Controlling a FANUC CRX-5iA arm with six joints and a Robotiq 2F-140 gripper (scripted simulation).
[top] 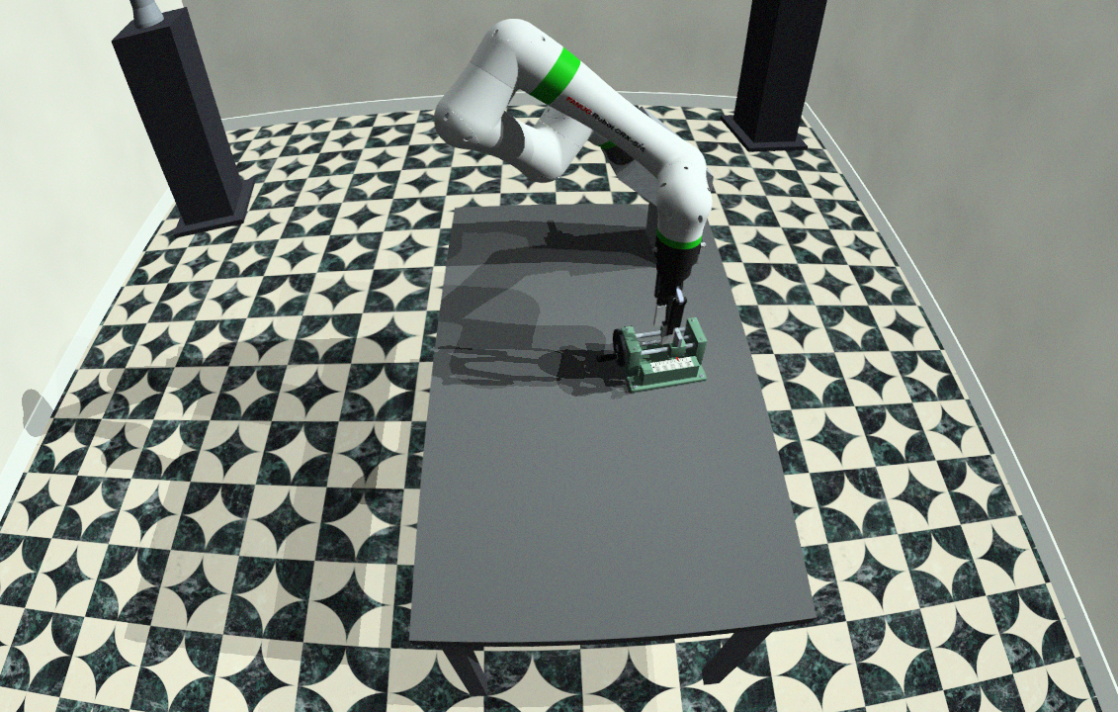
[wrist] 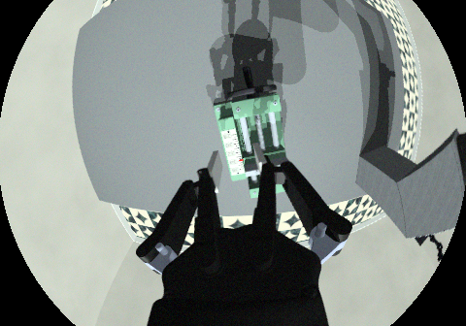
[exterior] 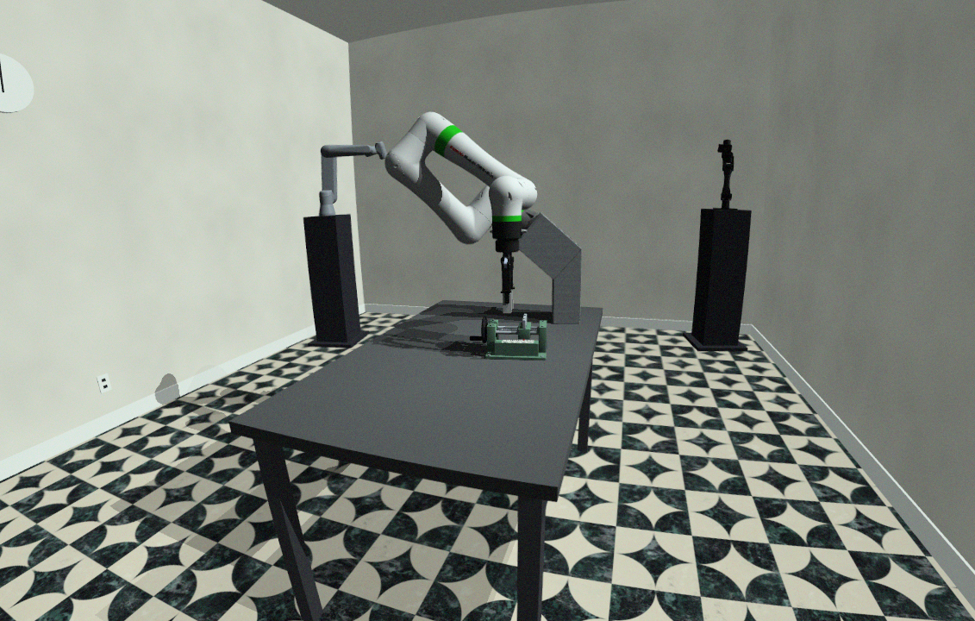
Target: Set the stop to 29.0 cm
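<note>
Right now my hand is 140 mm above the black handwheel, 100 mm to the left of it and 50 mm past it. Also, from my hand: green stop fixture 100 mm below, 50 mm to the left, 30 mm behind.
</note>
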